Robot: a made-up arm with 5 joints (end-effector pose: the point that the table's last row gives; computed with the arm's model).
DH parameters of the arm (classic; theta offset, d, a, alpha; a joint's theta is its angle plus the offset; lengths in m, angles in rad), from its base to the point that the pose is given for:
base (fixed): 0 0.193 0 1.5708
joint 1: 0 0.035 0.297 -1.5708
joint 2: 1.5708 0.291 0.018 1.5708
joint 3: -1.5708 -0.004 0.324 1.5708
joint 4: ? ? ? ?
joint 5: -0.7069 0 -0.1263 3.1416
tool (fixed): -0.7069 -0.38 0 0
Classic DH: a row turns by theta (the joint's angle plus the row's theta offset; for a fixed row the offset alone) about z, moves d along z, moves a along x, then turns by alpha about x.
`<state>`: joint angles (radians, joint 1 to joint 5).
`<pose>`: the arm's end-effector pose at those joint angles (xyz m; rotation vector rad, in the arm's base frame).
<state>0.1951 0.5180 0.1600 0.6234 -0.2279</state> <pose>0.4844 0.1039 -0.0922 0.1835 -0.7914 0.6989</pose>
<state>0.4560 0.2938 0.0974 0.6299 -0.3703</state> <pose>0.5891 0.0273 0.0744 -0.0710 -1.0838 0.6317</pose>
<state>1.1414 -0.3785 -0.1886 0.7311 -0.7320</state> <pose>0.4527 -0.2978 0.4986 -0.7497 -1.6205 0.0544</pose>
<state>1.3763 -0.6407 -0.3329 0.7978 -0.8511</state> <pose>0.2901 -0.4077 0.5150 -0.9085 -1.6525 -0.2645</pose>
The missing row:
joint 4: 1.5708 -0.037 0.023 1.5708
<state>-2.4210 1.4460 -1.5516 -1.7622 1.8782</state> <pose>-0.2533 -0.4297 -0.2069 -1.7873 0.3103 0.5961</pose>
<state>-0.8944 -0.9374 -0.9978 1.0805 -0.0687</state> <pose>0.0765 -0.5619 0.1447 -1.2055 0.3476 0.3550</pose>
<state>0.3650 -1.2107 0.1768 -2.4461 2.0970</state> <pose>0.2528 0.2611 0.5973 -0.8497 2.3216 -1.1330</pose>
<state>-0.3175 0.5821 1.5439 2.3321 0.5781</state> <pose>0.5688 0.2818 0.3304 1.2528 -0.9109 -1.8866</pose>
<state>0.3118 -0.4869 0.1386 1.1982 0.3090</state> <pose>0.6631 -0.1103 0.1391 0.1411 -1.5330 -0.7956</pose>
